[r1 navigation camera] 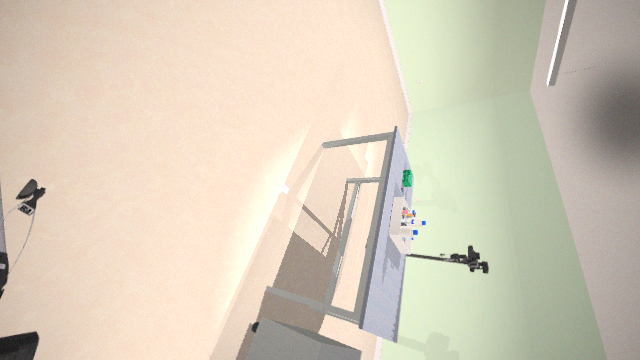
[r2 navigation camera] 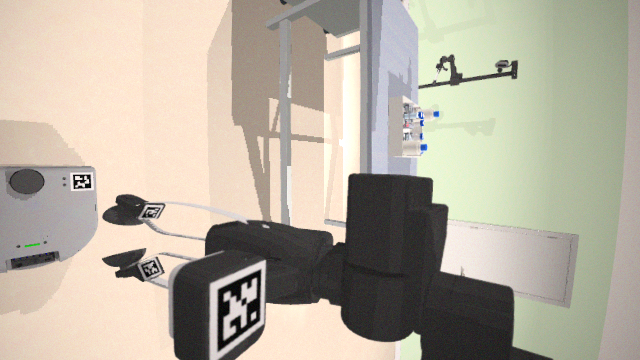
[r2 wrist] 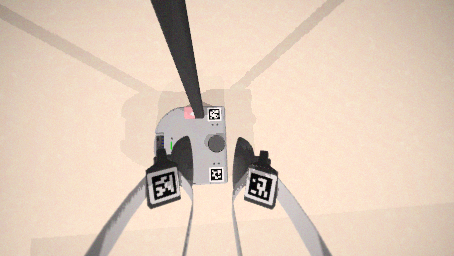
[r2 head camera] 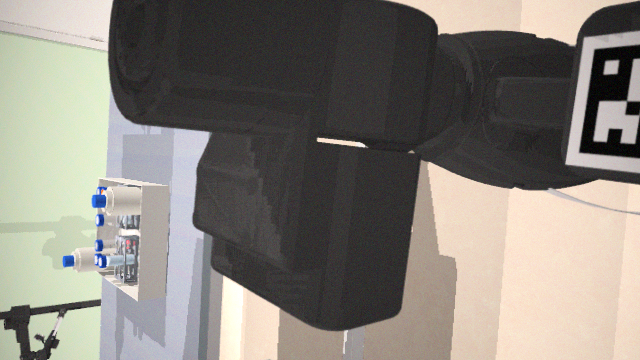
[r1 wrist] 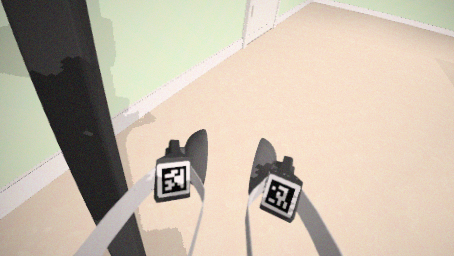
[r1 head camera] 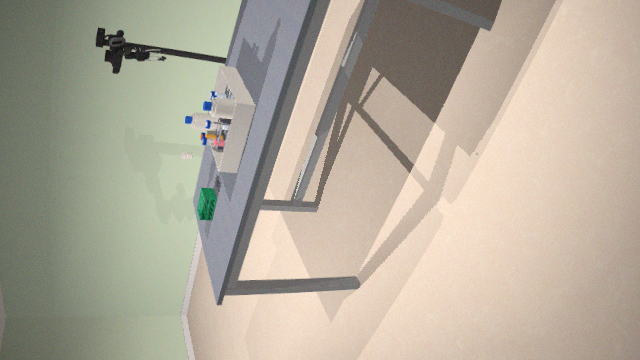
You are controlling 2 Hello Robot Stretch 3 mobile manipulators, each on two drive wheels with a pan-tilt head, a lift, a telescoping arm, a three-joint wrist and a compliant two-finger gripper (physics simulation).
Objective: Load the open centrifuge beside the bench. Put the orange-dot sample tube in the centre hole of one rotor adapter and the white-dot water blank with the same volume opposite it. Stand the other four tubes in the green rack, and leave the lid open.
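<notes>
The green rack [r1 head camera: 207, 204] [r1 navigation camera: 407, 178] stands on the bench [r1 head camera: 225, 240] [r1 navigation camera: 387, 305] beside a pale open bin [r1 head camera: 245, 137] [r1 navigation camera: 395, 215] [r2 head camera: 154, 240] [r2 navigation camera: 396, 127]. Blue-capped tubes, one of them light blue [r2 head camera: 122, 260], and larger white bottles stand in the bin. The dots cannot be read. The r1 gripper [r1 wrist: 230, 155] is open and empty, over floor away from the bench. The r2 gripper [r2 navigation camera: 120, 234] [r2 wrist: 212, 160] is open and empty, high above r2's own base. In the r2 head view r2's dark wrist covers much of the bench, and the rack does not show. The centrifuge does not show.
A grey cabinet [r1 navigation camera: 287, 337] [r2 navigation camera: 340, 17] stands at one end of the bench. Across the bench rises the other robot's mast [r1 head camera: 175, 51] [r1 navigation camera: 432, 256] [r2 navigation camera: 470, 80]. A door [r1 wrist: 260, 20] [r2 navigation camera: 515, 260] is in the wall. r2's grey base [r2 navigation camera: 50, 215] [r2 wrist: 200, 130] is below its gripper.
</notes>
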